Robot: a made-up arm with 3 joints.
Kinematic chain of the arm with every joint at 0, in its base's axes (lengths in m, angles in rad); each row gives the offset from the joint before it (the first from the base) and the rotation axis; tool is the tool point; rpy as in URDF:
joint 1: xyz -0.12 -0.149 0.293 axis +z
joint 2: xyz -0.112 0.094 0 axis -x
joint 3: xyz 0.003 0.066 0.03 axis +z
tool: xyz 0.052 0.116 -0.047 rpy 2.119 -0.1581 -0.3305
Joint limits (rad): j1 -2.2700..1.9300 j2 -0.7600..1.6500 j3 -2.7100..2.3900
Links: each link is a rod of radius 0.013 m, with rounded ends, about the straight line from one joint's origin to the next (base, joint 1, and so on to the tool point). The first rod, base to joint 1, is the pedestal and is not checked.
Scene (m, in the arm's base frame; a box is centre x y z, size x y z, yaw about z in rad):
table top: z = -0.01
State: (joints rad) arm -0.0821 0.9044 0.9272
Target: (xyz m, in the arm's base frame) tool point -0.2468 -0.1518 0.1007
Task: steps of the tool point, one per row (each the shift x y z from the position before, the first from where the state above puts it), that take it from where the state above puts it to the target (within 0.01 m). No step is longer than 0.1 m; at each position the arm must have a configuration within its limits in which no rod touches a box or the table.
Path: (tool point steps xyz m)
1: -0.0169 -0.0706 -0.0265
2: 0.0098 -0.0731 -0.0150
3: 0.0347 -0.0626 -0.0010

